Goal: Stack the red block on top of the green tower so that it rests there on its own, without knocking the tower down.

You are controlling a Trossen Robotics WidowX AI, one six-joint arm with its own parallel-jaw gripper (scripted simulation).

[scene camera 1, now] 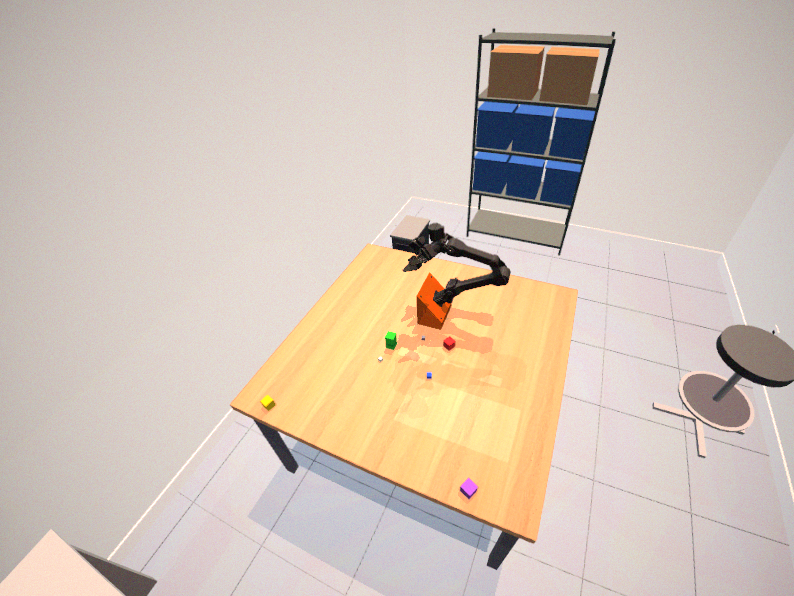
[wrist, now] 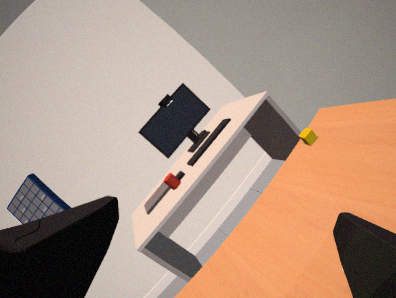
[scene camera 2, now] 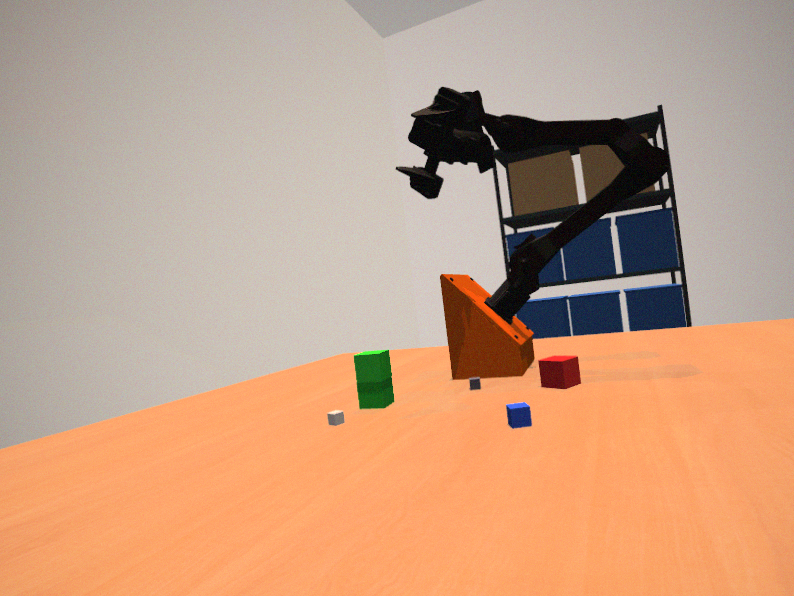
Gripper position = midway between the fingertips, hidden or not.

Observation:
The gripper (scene camera 2: 404, 143) is open and holds nothing. Also in view: a red block (scene camera 2: 560, 372).
The gripper also shows in the wrist view (wrist: 231, 219). The wrist view does not show the red block: it is out of frame.

